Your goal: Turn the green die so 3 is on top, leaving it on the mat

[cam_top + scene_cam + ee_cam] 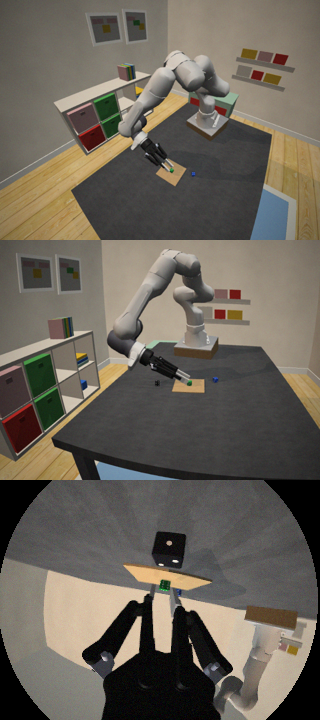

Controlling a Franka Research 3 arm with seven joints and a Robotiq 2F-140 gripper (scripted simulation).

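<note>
The green die lies 10 mm behind my hand, 30 mm to the left of it and 30 mm below it. From my hand the other things lie so: blue die: 80 mm behind, 150 mm to the left, 30 mm below; then tan mat: 10 mm behind, 30 mm to the left, 40 mm below; then black die: 20 mm ahead, 110 mm to the right, 30 mm below.
</note>
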